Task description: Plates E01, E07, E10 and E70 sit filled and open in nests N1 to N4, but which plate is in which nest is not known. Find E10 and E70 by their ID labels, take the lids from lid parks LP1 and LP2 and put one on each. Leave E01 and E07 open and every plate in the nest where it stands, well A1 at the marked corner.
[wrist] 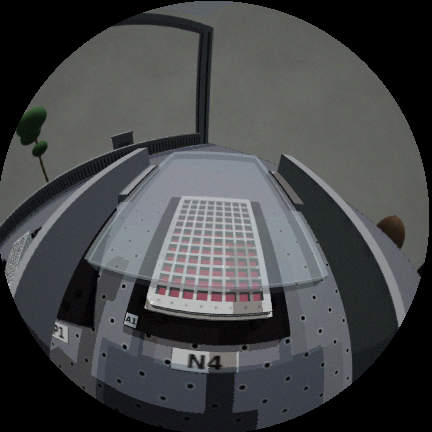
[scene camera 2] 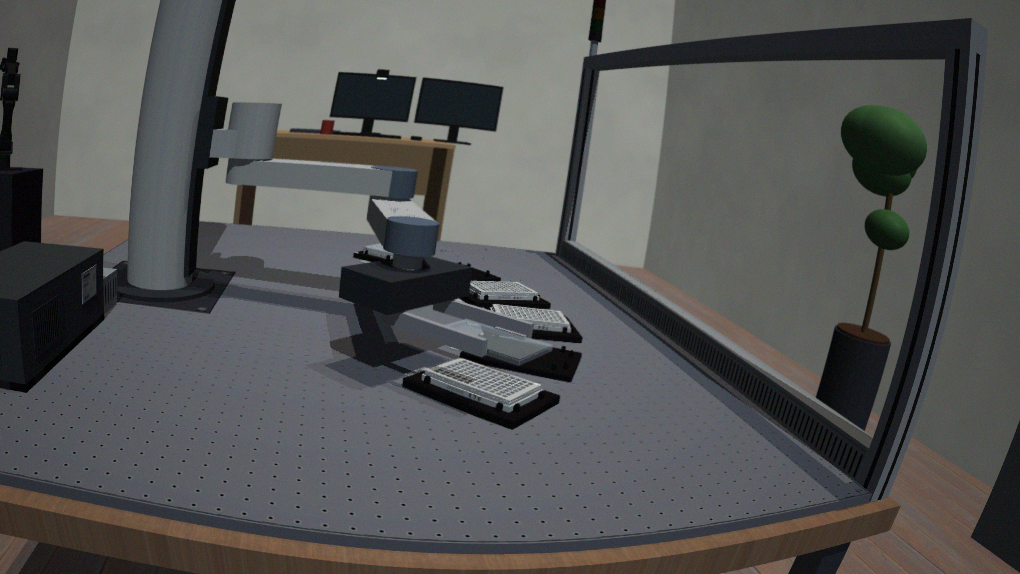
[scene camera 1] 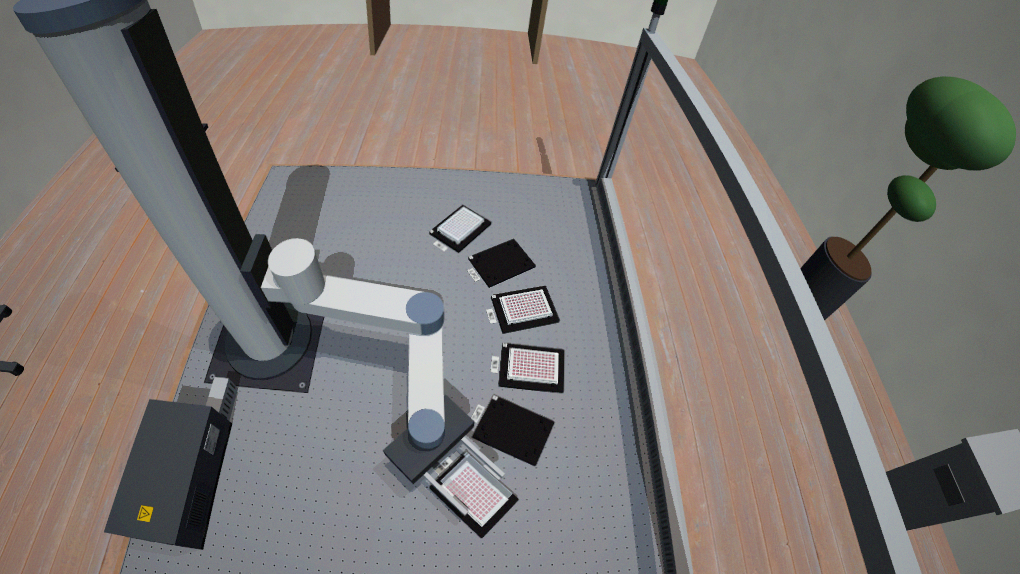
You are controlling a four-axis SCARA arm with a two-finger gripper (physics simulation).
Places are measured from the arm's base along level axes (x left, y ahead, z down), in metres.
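Where they show: gripper, fingertip midpoint: (wrist: 212,157) (scene camera 2: 509,339) (scene camera 1: 485,494); arm's base, link origin: (scene camera 2: 159,289) (scene camera 1: 269,339).
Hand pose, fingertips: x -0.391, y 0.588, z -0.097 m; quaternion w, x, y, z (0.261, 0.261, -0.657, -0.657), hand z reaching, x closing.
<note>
Things, the pixels of their top centre, and the offset from my fingertips.
- clear lid, top centre: (wrist: 210,176) (scene camera 2: 491,337) (scene camera 1: 476,487) dz +0.005, dx +0.017, dy -0.018 m
- open plate, top centre: (wrist: 212,236) (scene camera 2: 483,377) (scene camera 1: 474,492) dz +0.058, dx +0.015, dy -0.020 m
- nest N4, top centre: (wrist: 212,240) (scene camera 2: 483,381) (scene camera 1: 474,493) dz +0.062, dx +0.015, dy -0.020 m
- Lid park LP1, top centre: (scene camera 2: 524,347) (wrist: 61,246) (scene camera 1: 514,428) dz +0.064, dx +0.171, dy +0.075 m
- farthest plate, top centre: (scene camera 1: 460,223) dz +0.055, dx +0.815, dy -0.075 m
- black holder, top centre: (scene camera 1: 502,258) dz +0.064, dx +0.685, dy +0.054 m
My gripper (scene camera 1: 485,492) (scene camera 2: 508,338) (wrist: 212,157) is shut on a clear lid (scene camera 2: 524,348) (wrist: 215,175), held level above the open plate (scene camera 1: 492,503) (scene camera 2: 485,384) (wrist: 210,300) in nest N4 (scene camera 2: 512,421) (wrist: 210,330). A gap shows between lid and plate. The A1 mark is at the nest's near left corner in the wrist view. The plate's ID is unreadable. Lid park LP1 (scene camera 1: 513,429) (wrist: 77,300) holds no lid. Two open plates with red wells (scene camera 1: 533,365) (scene camera 1: 525,306) sit in middle nests. The farthest plate (scene camera 1: 461,224) looks whitish, as if lidded.
Another black holder (scene camera 1: 501,262), without a lid, lies beside the farthest plate. The framed screen (scene camera 1: 619,121) (scene camera 2: 959,214) runs along the right edge of the table. A dark control box (scene camera 1: 160,464) (scene camera 2: 42,314) stands near the arm's column (scene camera 1: 164,178) (scene camera 2: 167,142).
</note>
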